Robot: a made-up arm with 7 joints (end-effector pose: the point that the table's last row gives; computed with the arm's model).
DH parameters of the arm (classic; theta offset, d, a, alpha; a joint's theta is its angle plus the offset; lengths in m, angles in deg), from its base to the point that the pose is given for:
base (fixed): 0 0.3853 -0.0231 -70
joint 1: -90 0.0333 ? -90
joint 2: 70 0.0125 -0.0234 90
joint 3: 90 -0.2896 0.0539 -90
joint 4: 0 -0.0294 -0.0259 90
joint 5: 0 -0.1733 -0.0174 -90
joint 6: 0 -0.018 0.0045 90
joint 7: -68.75 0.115 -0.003 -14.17
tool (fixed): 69.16 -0.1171 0 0
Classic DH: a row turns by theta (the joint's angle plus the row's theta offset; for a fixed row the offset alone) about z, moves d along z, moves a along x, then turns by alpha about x.
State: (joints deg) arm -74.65 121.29 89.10 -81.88 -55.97 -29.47 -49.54
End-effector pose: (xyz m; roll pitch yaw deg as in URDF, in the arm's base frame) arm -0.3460 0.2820 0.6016 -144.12 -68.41 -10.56
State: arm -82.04 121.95 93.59 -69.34 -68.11 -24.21 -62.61
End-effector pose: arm -0.3494 0.3252 0.5503 124.39 -71.04 66.57
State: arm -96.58 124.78 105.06 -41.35 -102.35 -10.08 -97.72
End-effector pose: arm -0.3259 0.3923 0.4758 88.61 -12.42 67.17
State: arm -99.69 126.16 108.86 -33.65 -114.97 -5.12 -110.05
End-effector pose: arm -0.3190 0.4051 0.4688 88.36 7.57 58.74
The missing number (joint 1, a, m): 0.0233
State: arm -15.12 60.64 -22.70 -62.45 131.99 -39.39 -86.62
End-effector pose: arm 0.2363 0.2905 0.1946 63.50 -60.31 -20.68
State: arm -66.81 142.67 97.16 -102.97 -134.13 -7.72 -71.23
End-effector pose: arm -0.3614 0.0572 0.5570 86.25 -3.69 147.64
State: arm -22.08 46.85 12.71 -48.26 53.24 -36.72 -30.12
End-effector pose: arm 0.2927 0.3102 0.2055 149.11 -68.06 -109.03
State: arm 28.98 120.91 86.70 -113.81 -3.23 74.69 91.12
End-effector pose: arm 0.2222 0.1377 0.6862 -166.64 -39.45 -170.94
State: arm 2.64 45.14 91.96 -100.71 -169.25 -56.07 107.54
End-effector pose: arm -0.0376 0.3919 0.3832 79.66 -21.69 7.57
